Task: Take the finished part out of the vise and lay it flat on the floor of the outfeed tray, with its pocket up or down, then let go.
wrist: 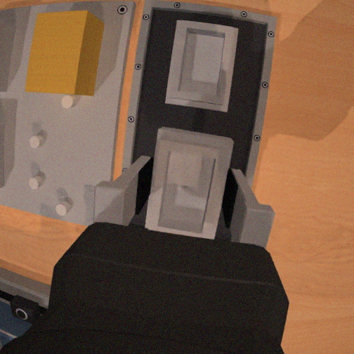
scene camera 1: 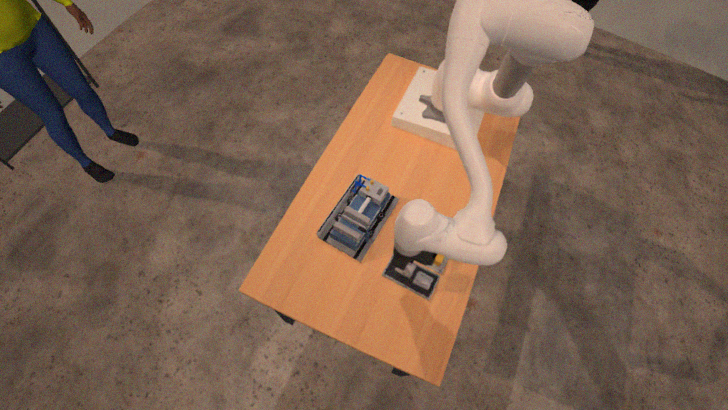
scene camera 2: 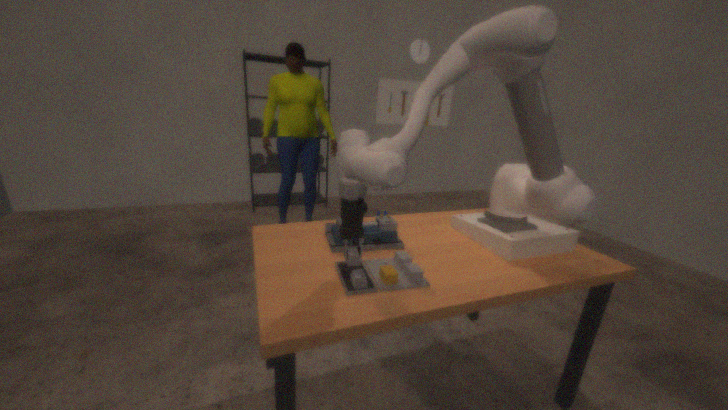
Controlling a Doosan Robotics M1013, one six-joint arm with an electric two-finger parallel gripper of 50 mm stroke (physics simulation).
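Pixels of known places: gripper, fingertip midpoint: [scene camera 1: 406, 267] [scene camera 2: 352, 257]; arm's base, link origin: [scene camera 2: 506, 225].
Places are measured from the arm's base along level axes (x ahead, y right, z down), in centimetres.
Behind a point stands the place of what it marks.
My gripper [wrist: 188, 180] [scene camera 2: 352, 251] {x 75.9, y -9.9, z 1.4 cm} is shut on the finished part [wrist: 153, 200] [scene camera 2: 352, 256] {x 76.7, y -12.0, z 0.0 cm}, a grey block with a rectangular pocket that faces the wrist camera. The held part is out of the vise [scene camera 1: 349, 236] {x 74.2, y 12.8, z 0.1 cm} [scene camera 2: 364, 247] {x 65.9, y 4.7, z 6.0 cm} and over the rear end of the black-floored outfeed tray [wrist: 261, 112] [scene camera 1: 407, 287] {x 80.6, y -13.0, z 6.4 cm} [scene camera 2: 359, 291] {x 77.5, y -22.0, z 6.6 cm}. It looks raised above the tray floor; the exact gap cannot be told. Another grey pocketed part [wrist: 207, 60] [scene camera 1: 423, 279] {x 76.0, y -17.1, z 4.9 cm} [scene camera 2: 359, 278] {x 76.8, y -19.6, z 3.7 cm} lies flat, pocket up, at the other end of the tray. The arm partly hides the gripper in scene camera 1.
Close beside the tray is a grey plate [wrist: 90, 165] with short pegs, a yellow block [wrist: 55, 55] [scene camera 2: 388, 275] {x 67.4, y -20.7, z 3.4 cm} [scene camera 1: 439, 259] {x 67.2, y -19.7, z 3.2 cm} and grey blocks [scene camera 2: 412, 270] {x 58.6, y -20.2, z 3.2 cm}. The blue-grey vise stands behind the tray on the wooden table [scene camera 1: 351, 315] {x 97.5, y 0.8, z 7.6 cm} [scene camera 2: 438, 290] {x 52.2, y -26.8, z 7.6 cm}. A person [scene camera 2: 297, 106] stands beyond the table.
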